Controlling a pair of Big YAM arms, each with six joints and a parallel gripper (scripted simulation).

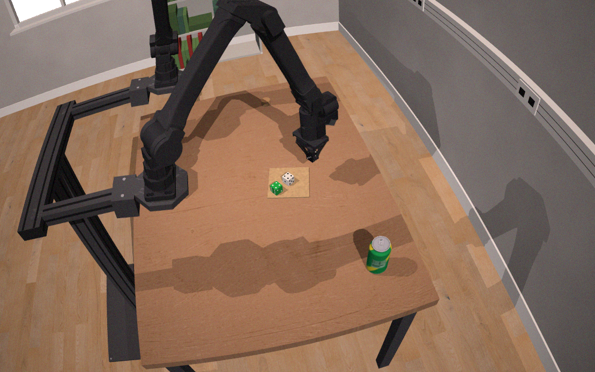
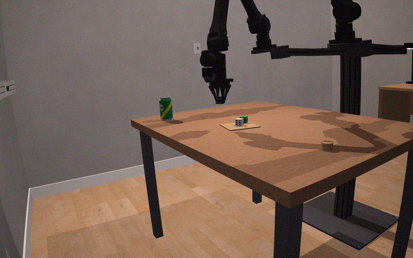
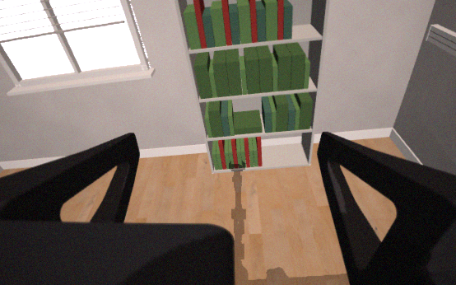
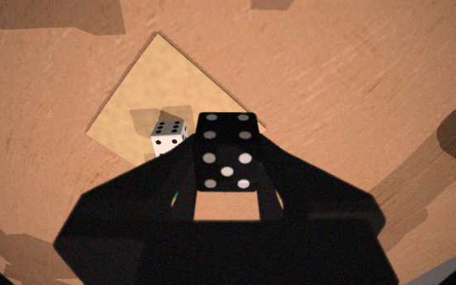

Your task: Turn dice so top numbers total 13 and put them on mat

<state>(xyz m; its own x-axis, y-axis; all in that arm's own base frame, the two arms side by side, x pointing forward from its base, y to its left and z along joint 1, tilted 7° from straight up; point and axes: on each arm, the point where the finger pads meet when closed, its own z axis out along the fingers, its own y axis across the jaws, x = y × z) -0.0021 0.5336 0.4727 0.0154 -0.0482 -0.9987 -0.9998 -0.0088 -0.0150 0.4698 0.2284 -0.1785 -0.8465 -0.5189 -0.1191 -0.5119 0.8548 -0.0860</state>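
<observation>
My right gripper is now 12 cm above the mat, 8 cm past it and 2 cm to the right of it. The rest, counted from my right hand: green die: 13 cm behind, 10 cm below, 1 cm to the right; then small wooden cylinder: 50 cm to the left, 11 cm below, 8 cm behind.
</observation>
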